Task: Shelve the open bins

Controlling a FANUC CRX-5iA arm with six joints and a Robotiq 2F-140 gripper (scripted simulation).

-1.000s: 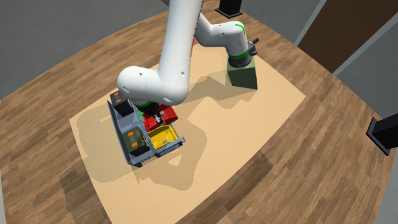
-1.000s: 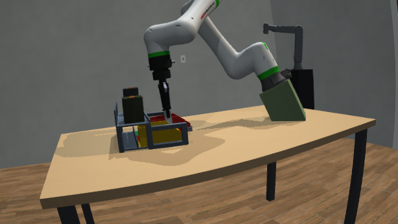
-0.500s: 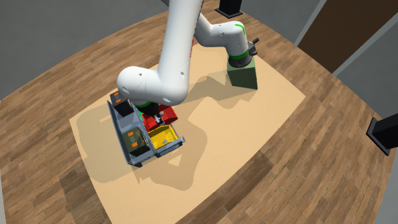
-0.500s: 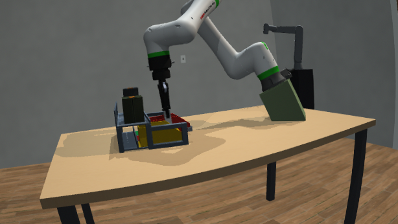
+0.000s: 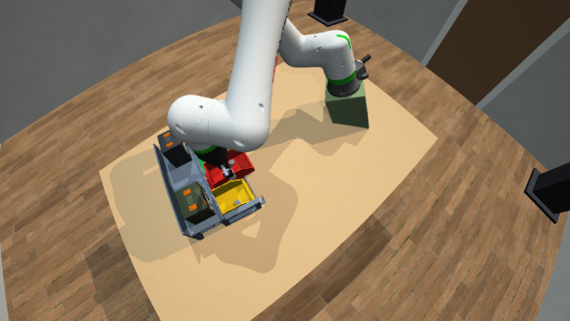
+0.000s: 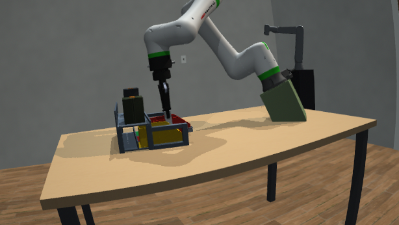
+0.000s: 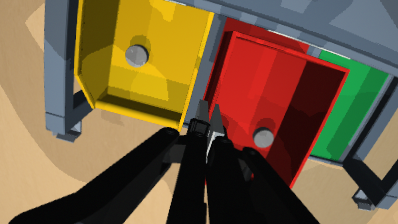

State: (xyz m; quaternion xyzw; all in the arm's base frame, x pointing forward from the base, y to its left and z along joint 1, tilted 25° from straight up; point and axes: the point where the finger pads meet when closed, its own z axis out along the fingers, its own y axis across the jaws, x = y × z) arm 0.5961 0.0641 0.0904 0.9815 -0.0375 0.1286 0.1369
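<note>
Now: hand 10 mm past the red bin, 50 mm to the left of it and 40 mm above it. Round my hand: yellow bin: 60 mm ahead, 60 mm to the left, 50 mm below.
</note>
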